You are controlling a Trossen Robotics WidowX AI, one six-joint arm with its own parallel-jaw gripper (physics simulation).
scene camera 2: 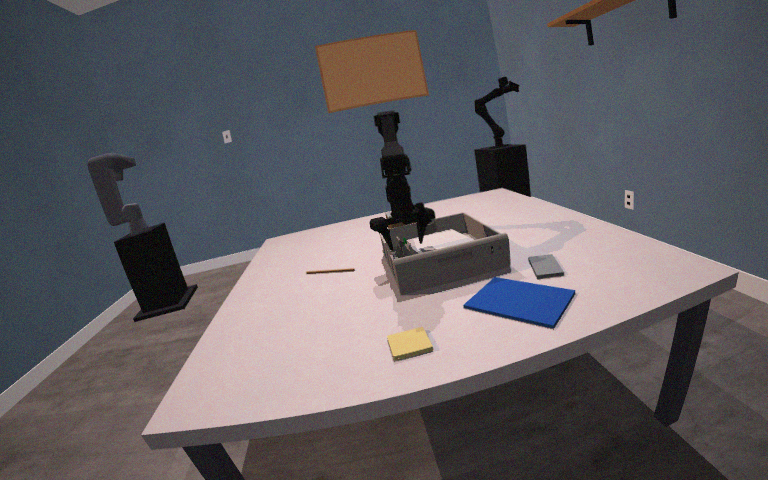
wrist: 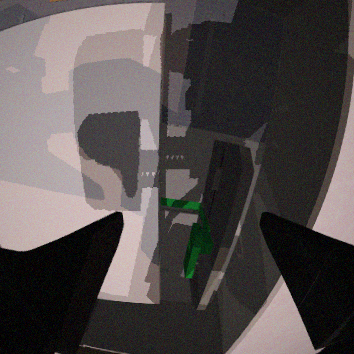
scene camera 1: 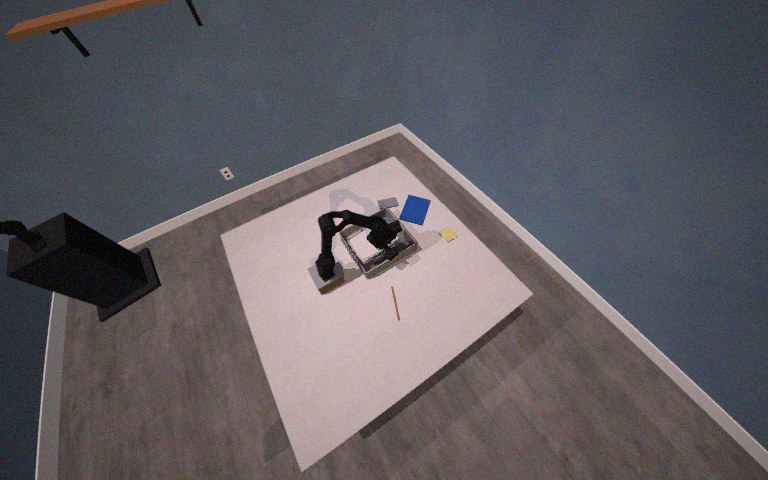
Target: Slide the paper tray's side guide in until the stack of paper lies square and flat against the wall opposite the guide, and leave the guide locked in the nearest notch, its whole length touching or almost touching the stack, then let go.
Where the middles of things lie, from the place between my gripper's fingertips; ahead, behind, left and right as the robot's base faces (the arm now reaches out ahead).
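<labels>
With the side guide [wrist: 230, 171] as the reference, my hand is 10 mm above it, 10 mm past it and 10 mm to the left of it. Going by their middles, the side guide is the nearest to my hand of the things named here. The white paper stack [scene camera 2: 448, 237] is 30 mm below my hand, 10 mm ahead of it and 110 mm to the left of it. As for the blue book [scene camera 2: 542, 305], it is 50 mm below my hand, 380 mm ahead of it and 130 mm to the left of it, which makes the book, going by their middles, the farthest from my hand of the things named here.
</labels>
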